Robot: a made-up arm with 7 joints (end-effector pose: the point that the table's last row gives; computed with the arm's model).
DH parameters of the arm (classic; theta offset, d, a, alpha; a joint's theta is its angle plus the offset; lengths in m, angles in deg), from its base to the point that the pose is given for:
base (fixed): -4.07 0 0 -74.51
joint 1: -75.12 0.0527 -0.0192 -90
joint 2: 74 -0.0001 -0.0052 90
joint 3: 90 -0.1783 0.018 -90
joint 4: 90 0.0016 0.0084 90
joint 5: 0 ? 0 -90
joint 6: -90 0 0.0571 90
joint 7: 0 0 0 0
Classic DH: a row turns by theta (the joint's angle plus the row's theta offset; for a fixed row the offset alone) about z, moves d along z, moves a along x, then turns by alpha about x.
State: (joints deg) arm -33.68 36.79 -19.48 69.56 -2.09 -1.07 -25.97
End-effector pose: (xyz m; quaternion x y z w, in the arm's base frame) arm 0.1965 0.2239 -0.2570 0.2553 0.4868 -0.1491 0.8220
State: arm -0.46 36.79 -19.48 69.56 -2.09 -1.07 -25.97
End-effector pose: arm -0.0019 0.2509 -0.3031 0.1826 0.7147 -0.1407 0.6603
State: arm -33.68 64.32 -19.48 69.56 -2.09 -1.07 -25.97
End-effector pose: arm 0.1766 0.3403 -0.1394 0.4009 0.4950 0.0339 0.7701
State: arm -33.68 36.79 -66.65 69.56 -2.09 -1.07 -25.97
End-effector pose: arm 0.1619 0.1939 -0.2946 0.4609 0.5718 -0.3761 0.5650
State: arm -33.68 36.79 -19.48 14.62 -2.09 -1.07 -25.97
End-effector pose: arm 0.2611 0.1094 -0.1551 0.3223 0.0654 -0.3501 0.8771
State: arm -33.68 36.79 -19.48 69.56 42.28 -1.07 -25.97
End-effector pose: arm 0.1961 0.2235 -0.2576 0.5366 0.5379 -0.2668 0.5929
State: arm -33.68 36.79 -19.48 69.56 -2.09 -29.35 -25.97
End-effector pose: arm 0.2117 0.2062 -0.2418 0.3028 0.2756 -0.2527 0.8767
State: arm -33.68 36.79 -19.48 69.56 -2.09 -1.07 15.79
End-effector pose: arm 0.1965 0.2239 -0.2570 0.4121 0.3638 0.1537 0.8211
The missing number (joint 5, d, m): 0.1231
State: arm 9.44 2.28 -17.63 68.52 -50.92 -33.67 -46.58
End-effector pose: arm -0.0498 0.0747 -0.3453 -0.3407 0.3724 -0.0829 0.8593
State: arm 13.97 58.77 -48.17 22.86 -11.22 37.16 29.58
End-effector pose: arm -0.0418 0.2422 -0.2615 0.6126 0.6207 -0.0411 0.4876
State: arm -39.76 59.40 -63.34 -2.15 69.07 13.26 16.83
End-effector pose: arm 0.2108 0.0963 -0.1762 0.8437 -0.3028 -0.2325 0.3774
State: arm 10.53 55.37 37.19 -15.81 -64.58 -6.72 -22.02
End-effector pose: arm 0.1339 0.2465 -0.0351 0.0309 -0.1882 -0.1146 0.9749
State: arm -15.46 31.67 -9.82 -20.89 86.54 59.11 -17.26
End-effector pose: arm 0.1821 0.1355 -0.1040 0.7020 0.1614 0.3112 0.6199
